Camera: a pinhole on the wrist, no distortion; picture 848 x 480 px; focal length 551.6 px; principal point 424.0 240.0 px. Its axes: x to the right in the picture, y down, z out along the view. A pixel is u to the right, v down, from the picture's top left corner.
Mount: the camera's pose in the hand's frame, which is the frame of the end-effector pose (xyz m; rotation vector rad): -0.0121 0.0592 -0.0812 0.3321 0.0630 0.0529
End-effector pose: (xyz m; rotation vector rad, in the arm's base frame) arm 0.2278 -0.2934 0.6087 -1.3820 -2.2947 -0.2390
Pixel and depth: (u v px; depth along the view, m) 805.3 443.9 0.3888
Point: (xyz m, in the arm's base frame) 0.1011 0.0854 0.4476
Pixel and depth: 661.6 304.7 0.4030
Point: 0.0520 -0.0398 0.4261
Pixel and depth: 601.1 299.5 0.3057
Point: 0.1225 -0.1321 0.4694
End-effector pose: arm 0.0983 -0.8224 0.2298 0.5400 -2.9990 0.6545
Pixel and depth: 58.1 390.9 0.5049
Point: 0.4159 -0.9014 -0.2204
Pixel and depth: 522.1 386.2 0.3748
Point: 0.0289 -0.9402 -0.0518
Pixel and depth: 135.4 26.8 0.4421
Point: 0.3926 -1.0959 0.0475
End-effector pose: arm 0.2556 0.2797 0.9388 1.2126 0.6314 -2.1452
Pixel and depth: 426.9 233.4 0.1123
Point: 0.2575 0.2494 0.9509
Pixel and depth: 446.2 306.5 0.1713
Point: 0.2178 0.2048 0.9719
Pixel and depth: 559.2 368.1 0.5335
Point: -0.0695 -0.0639 1.0211
